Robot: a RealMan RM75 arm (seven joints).
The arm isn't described. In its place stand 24 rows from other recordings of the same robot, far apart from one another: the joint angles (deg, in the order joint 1, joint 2, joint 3, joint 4, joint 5, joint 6, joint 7), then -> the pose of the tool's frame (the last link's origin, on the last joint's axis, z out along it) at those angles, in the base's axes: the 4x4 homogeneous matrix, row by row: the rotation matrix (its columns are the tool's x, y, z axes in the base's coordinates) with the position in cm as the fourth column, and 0 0 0 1 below.
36.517, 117.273, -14.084, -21.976, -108.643, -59.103, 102.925 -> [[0.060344, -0.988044, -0.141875, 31.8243], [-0.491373, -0.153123, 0.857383, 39.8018], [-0.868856, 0.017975, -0.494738, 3.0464], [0, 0, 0, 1]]
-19.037, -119.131, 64.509, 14.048, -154.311, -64.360, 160.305 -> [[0.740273, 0.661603, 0.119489, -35.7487], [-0.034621, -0.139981, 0.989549, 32.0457], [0.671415, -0.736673, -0.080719, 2.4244], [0, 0, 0, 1]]
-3.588, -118.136, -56.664, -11.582, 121.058, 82.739, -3.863 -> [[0.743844, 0.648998, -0.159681, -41.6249], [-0.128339, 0.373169, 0.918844, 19.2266], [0.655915, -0.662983, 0.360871, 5.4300], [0, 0, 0, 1]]
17.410, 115.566, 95.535, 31.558, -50.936, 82.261, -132.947 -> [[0.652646, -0.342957, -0.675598, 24.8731], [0.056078, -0.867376, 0.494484, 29.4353], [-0.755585, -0.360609, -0.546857, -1.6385], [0, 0, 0, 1]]
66.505, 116.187, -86.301, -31.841, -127.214, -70.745, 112.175 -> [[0.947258, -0.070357, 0.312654, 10.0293], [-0.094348, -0.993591, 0.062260, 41.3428], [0.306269, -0.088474, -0.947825, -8.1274], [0, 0, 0, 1]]
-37.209, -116.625, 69.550, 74.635, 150.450, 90.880, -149.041 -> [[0.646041, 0.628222, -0.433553, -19.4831], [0.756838, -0.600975, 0.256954, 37.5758], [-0.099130, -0.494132, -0.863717, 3.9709], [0, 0, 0, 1]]
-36.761, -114.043, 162.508, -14.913, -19.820, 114.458, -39.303 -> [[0.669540, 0.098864, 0.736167, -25.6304], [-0.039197, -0.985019, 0.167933, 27.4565], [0.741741, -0.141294, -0.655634, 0.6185], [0, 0, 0, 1]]
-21.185, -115.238, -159.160, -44.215, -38.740, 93.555, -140.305 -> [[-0.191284, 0.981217, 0.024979, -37.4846], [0.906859, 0.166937, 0.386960, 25.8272], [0.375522, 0.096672, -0.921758, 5.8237], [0, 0, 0, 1]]
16.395, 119.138, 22.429, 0.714, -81.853, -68.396, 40.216 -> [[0.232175, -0.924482, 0.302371, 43.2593], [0.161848, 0.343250, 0.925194, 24.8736], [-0.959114, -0.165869, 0.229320, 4.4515], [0, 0, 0, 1]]
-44.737, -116.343, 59.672, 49.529, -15.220, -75.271, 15.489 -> [[0.291788, 0.758637, -0.582520, -26.1986], [0.951619, -0.168915, 0.256688, 40.7558], [0.096337, -0.629235, -0.771221, 2.7653], [0, 0, 0, 1]]
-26.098, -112.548, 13.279, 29.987, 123.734, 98.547, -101.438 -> [[0.293851, 0.856164, 0.425012, -32.6553], [0.674537, -0.500779, 0.542421, 29.4896], [0.677238, 0.127295, -0.724668, 6.2580], [0, 0, 0, 1]]
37.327, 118.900, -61.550, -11.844, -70.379, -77.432, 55.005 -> [[0.637397, -0.480066, -0.602713, 21.9419], [-0.172920, -0.851367, 0.495250, 35.2471], [-0.750882, -0.211449, -0.625672, -5.4669], [0, 0, 0, 1]]
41.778, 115.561, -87.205, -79.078, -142.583, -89.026, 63.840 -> [[0.451554, 0.798225, 0.398667, 12.2420], [0.799342, -0.560429, 0.216728, 36.5464], [0.396423, 0.220807, -0.891119, -0.6375], [0, 0, 0, 1]]
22.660, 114.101, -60.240, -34.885, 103.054, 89.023, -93.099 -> [[0.502733, -0.591215, -0.630654, 25.2235], [-0.391001, -0.806176, 0.444069, 32.0152], [-0.770959, 0.023338, -0.636457, 2.8390], [0, 0, 0, 1]]
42.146, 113.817, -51.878, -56.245, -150.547, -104.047, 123.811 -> [[0.683327, -0.663264, 0.305197, 23.6842], [-0.687005, -0.725619, -0.038756, 35.4250], [0.247162, -0.183189, -0.951500, 5.1595], [0, 0, 0, 1]]
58.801, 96.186, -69.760, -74.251, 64.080, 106.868, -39.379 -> [[0.955786, -0.236563, 0.174672, 2.8039], [-0.263520, -0.952641, 0.151766, 39.2705], [0.130497, -0.191085, -0.972860, 13.6196], [0, 0, 0, 1]]
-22.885, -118.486, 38.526, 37.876, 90.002, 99.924, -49.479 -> [[0.701266, 0.178619, 0.690160, -25.5229], [-0.251055, -0.844210, 0.473583, 30.5049], [0.667231, -0.505375, -0.547173, 4.9205], [0, 0, 0, 1]]
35.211, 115.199, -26.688, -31.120, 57.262, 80.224, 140.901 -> [[0.146734, 0.953141, -0.264558, 28.9692], [0.855772, 0.011818, 0.517218, 36.5466], [0.496108, -0.302295, -0.813937, 2.5498], [0, 0, 0, 1]]
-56.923, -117.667, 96.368, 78.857, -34.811, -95.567, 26.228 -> [[0.852119, 0.133325, -0.506081, -3.8858], [0.266655, -0.942676, 0.200639, 35.1861], [-0.450320, -0.305917, -0.838824, -3.8244], [0, 0, 0, 1]]
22.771, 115.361, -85.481, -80.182, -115.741, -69.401, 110.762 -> [[0.983647, -0.164954, -0.072313, 15.9320], [-0.130964, -0.930693, 0.341554, 34.4150], [-0.123641, -0.326498, -0.937076, -0.4694], [0, 0, 0, 1]]
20.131, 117.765, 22.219, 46.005, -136.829, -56.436, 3.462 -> [[0.574510, -0.587217, -0.570188, 17.0933], [-0.065151, -0.727226, 0.683299, 25.1995], [-0.815900, -0.355414, -0.456056, -13.6133], [0, 0, 0, 1]]
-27.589, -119.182, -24.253, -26.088, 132.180, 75.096, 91.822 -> [[0.456729, -0.634182, 0.623868, -20.0245], [-0.623010, 0.272577, 0.733185, 29.9959], [-0.635025, -0.723543, -0.270608, -8.8761], [0, 0, 0, 1]]
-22.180, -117.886, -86.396, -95.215, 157.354, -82.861, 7.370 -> [[0.625072, 0.601508, -0.497467, -18.1054], [0.780565, -0.480354, 0.399972, 32.7600], [0.001626, -0.638317, -0.769772, 0.7226], [0, 0, 0, 1]]
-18.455, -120.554, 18.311, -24.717, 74.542, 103.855, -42.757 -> [[-0.141458, 0.908943, 0.392189, -27.7002], [-0.022004, -0.398961, 0.916704, 21.4211], [0.989700, 0.121045, 0.076437, -4.7392], [0, 0, 0, 1]]
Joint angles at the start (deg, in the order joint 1, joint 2, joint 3, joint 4, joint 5, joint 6, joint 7):
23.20, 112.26, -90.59, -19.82, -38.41, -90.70, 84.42
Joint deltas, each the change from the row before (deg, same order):
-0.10, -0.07, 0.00, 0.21, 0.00, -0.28, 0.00
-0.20, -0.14, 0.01, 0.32, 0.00, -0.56, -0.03
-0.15, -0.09, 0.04, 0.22, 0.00, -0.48, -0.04
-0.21, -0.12, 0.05, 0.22, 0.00, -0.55, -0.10
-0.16, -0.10, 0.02, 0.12, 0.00, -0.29, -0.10
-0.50, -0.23, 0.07, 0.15, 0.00, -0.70, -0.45
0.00, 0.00, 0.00, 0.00, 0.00, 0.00, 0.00
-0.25, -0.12, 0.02, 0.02, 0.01, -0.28, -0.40
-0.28, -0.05, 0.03, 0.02, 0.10, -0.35, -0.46
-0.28, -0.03, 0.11, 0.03, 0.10, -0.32, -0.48
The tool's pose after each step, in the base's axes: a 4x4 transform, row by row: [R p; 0 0 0 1], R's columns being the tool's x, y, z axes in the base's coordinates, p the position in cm. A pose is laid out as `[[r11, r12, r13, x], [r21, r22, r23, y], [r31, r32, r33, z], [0, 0, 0, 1]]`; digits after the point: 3 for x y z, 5 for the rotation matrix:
[[0.20346, -0.64010, -0.74086, 25.193], [-0.51837, -0.71235, 0.47312, 29.771], [-0.83060, 0.28778, -0.47674, -0.022], [0, 0, 0, 1]]
[[0.20109, -0.63989, -0.74169, 25.377], [-0.51999, -0.71141, 0.47278, 29.570], [-0.83017, 0.29060, -0.47579, 0.082], [0, 0, 0, 1]]
[[0.19906, -0.63866, -0.74329, 25.492], [-0.52048, -0.71156, 0.47200, 29.414], [-0.83035, 0.29291, -0.47405, 0.168], [0, 0, 0, 1]]
[[0.19737, -0.63723, -0.74497, 25.637], [-0.52008, -0.71223, 0.47144, 29.227], [-0.83100, 0.29440, -0.47198, 0.283], [0, 0, 0, 1]]
[[0.19707, -0.63713, -0.74513, 25.754], [-0.51934, -0.71248, 0.47186, 29.110], [-0.83153, 0.29399, -0.47130, 0.363], [0, 0, 0, 1]]
[[0.19817, -0.63588, -0.74591, 26.036], [-0.51402, -0.71538, 0.47330, 28.795], [-0.83457, 0.28962, -0.46862, 0.573], [0, 0, 0, 1]]
[[0.19817, -0.63588, -0.74591, 26.036], [-0.51402, -0.71538, 0.47330, 28.795], [-0.83457, 0.28962, -0.46862, 0.573], [0, 0, 0, 1]]
[[0.20117, -0.63487, -0.74597, 26.169], [-0.50882, -0.71846, 0.47425, 28.656], [-0.83704, 0.28416, -0.46757, 0.678], [0, 0, 0, 1]]
[[0.20234, -0.63294, -0.74729, 26.275], [-0.50232, -0.72213, 0.47561, 28.495], [-0.84068, 0.27915, -0.46405, 0.768], [0, 0, 0, 1]]
[[0.20279, -0.63161, -0.74829, 26.385], [-0.49481, -0.72553, 0.47830, 28.349], [-0.84501, 0.27327, -0.45966, 0.865], [0, 0, 0, 1]]

